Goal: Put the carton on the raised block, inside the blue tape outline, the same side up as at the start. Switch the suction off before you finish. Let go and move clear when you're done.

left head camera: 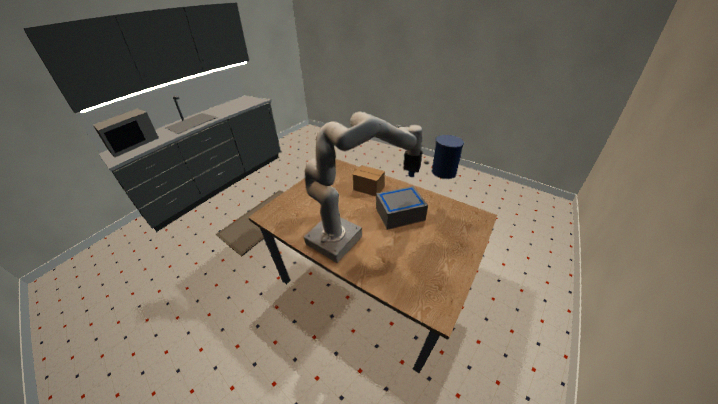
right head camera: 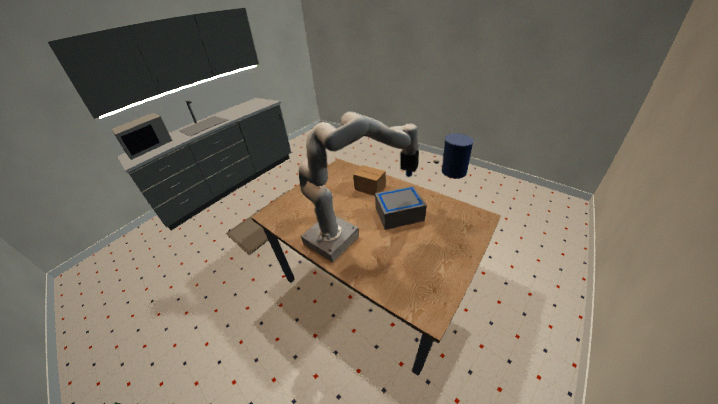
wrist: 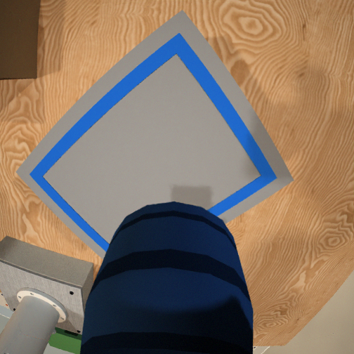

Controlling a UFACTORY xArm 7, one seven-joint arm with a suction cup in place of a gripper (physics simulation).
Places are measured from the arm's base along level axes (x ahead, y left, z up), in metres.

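Pixels of known places: end effector, tool point: (left head camera: 411, 175) (right head camera: 409, 174); arm's base, origin of the base link: (left head camera: 333, 233) (right head camera: 330, 233).
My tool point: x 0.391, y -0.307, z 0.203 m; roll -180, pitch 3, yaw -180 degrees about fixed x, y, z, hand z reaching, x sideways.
Observation:
For each thing: its top centre in the pictures, then the offset to it from my tool point. "pt": a spot on its surface instead. Level surfaces: height alone.
- brown carton, middle of its top: (right head camera: 369, 172) (left head camera: 368, 172) dz -0.142, dx +0.148, dy +0.318 m
- grey raised block, middle of its top: (right head camera: 400, 198) (left head camera: 401, 199) dz -0.152, dx -0.038, dy +0.036 m
- blue tape outline, surface spot: (left head camera: 405, 207) pt dz -0.151, dx -0.105, dy -0.006 m
- wooden table, its level: dz -0.272 m
The brown carton (left head camera: 368, 182) (right head camera: 369, 182) stands on the table behind and to the left of the raised block; its dark side shows at the top left corner of the wrist view (wrist: 18, 40). The grey raised block (left head camera: 405, 217) (right head camera: 404, 217) (wrist: 182, 22) carries the blue tape outline (left head camera: 405, 207) (wrist: 220, 101) on its top, with no carton inside it. My suction cup (left head camera: 411, 173) (right head camera: 409, 173) (wrist: 174, 212) points down and hangs above the block, apart from it and from the carton, holding nothing. It hides the near corner of the outline in the wrist view.
My arm's base plate (left head camera: 321, 241) (right head camera: 318, 242) (wrist: 47, 262) sits at the table's near left edge. A dark blue bin (left head camera: 446, 158) (right head camera: 456, 158) stands beyond the wooden table (left head camera: 451, 281) (right head camera: 446, 281). A counter with a microwave stands at the left wall.

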